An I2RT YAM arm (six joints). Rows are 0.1 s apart.
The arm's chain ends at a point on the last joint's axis. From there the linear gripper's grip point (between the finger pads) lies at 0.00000 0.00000 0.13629 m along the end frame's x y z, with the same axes.
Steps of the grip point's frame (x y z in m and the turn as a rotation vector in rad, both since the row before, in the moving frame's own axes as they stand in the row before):
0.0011 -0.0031 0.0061 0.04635 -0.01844 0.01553
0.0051 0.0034 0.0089 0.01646 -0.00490 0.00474
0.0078 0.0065 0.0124 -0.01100 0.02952 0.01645
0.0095 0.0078 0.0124 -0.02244 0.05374 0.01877
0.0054 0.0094 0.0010 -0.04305 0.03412 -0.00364
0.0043 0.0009 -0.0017 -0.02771 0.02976 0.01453
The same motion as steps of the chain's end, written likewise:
0.0036 0.0032 0.0063 0.04635 -0.01844 0.01553
0.0058 0.0056 0.0089 0.01646 -0.00490 0.00474
0.0038 0.0050 0.0125 -0.01100 0.02952 0.01645
0.0022 0.0047 0.0126 -0.02244 0.05374 0.01877
0.0007 0.0035 0.0012 -0.04305 0.03412 -0.00364
0.0003 -0.0029 -0.0016 -0.02771 0.02976 0.01453

